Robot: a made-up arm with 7 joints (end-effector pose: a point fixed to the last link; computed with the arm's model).
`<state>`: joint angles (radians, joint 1 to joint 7).
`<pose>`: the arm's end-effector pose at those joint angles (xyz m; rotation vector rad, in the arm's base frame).
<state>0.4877 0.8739 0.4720 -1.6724 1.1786 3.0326 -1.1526</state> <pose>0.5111 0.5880 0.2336 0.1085 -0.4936 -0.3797</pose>
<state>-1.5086 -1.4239 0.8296 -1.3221 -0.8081 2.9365 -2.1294</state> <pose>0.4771 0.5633 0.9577 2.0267 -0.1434 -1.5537</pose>
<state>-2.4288 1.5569 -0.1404 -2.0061 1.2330 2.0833 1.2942</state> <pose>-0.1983 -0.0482 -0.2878 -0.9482 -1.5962 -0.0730</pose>
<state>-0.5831 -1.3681 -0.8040 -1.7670 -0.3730 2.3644 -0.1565</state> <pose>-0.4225 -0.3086 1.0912 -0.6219 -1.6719 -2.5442</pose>
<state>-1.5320 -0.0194 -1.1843 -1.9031 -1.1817 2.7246 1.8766</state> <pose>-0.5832 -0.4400 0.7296 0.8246 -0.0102 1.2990</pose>
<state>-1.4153 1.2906 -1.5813 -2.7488 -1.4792 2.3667 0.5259</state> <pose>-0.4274 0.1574 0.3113 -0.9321 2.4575 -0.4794</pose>
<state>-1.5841 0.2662 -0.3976 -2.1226 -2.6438 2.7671 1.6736</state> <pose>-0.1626 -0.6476 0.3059 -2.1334 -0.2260 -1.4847</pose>
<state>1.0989 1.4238 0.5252 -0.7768 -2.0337 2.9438 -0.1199</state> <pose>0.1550 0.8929 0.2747 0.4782 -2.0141 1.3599</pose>
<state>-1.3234 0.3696 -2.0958 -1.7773 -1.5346 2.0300 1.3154</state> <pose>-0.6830 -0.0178 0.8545 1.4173 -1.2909 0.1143</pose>
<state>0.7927 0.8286 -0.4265 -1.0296 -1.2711 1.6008 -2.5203</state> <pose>0.8278 0.5468 0.6385 -1.1438 0.4643 2.3833</pose>
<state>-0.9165 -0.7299 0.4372 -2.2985 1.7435 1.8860 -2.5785</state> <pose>0.5764 -0.2883 0.8050 0.1056 -2.0271 0.0790</pose>
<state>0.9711 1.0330 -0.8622 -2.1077 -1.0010 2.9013 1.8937</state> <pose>0.6053 0.0606 0.0839 -1.1943 -0.9756 -1.4305</pose>
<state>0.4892 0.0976 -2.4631 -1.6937 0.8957 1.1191 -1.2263</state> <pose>-0.2305 -0.6676 0.8616 -0.0078 -0.5808 -1.6393</pose>
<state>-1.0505 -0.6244 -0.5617 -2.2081 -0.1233 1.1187 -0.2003</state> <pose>0.0003 -0.6615 0.7964 -0.4094 0.7424 -1.8396</pose>
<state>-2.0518 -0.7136 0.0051 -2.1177 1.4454 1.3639 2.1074</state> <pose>-0.2217 -0.5814 0.9848 -1.4667 -1.5687 1.5018</pose>
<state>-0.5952 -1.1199 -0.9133 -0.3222 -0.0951 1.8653 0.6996</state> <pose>-0.7187 0.4549 0.9953 -0.6717 1.3661 1.7106</pose>
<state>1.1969 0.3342 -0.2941 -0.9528 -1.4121 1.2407 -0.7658</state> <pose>0.4055 0.6624 1.0830 -1.7601 -1.2862 0.3584</pose>
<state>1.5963 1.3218 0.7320 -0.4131 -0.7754 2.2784 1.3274</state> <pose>-0.1831 0.9936 0.6617 -0.0631 -0.1860 -0.3720</pose>
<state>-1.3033 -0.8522 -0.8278 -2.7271 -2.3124 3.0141 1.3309</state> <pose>-0.0613 -0.5001 0.5366 -1.7523 -0.8505 -2.1673</pose>
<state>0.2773 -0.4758 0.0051 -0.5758 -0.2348 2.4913 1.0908</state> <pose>-0.2303 -0.0198 1.4539 1.5712 -1.1439 -1.6374</pose>
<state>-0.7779 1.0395 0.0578 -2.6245 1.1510 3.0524 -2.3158</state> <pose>0.0896 -0.1004 -0.0548 -0.2993 0.0347 -0.4075</pose>
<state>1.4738 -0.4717 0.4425 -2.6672 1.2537 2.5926 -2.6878</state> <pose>-0.1145 0.5499 0.4661 1.3140 -1.2955 1.9664</pose>
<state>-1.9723 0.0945 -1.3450 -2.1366 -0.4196 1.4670 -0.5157</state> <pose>-0.6929 0.0375 0.4850 -0.3525 -1.7219 2.5090</pose>
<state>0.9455 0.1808 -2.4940 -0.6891 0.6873 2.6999 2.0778</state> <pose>0.0501 -0.1224 1.4463 -2.0083 0.6295 1.9247</pose>
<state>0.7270 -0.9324 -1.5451 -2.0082 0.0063 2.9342 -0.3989</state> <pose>0.3710 -0.6004 0.6331 -0.0076 -0.9454 -2.0212</pose>
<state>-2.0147 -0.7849 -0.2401 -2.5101 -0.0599 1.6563 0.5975</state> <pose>-0.3327 -0.5358 0.7573 0.3238 -0.9943 2.5035</pose>
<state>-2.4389 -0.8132 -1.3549 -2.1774 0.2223 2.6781 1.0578</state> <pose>-0.4785 0.4427 0.6589 -0.5587 0.5039 0.4520</pose>
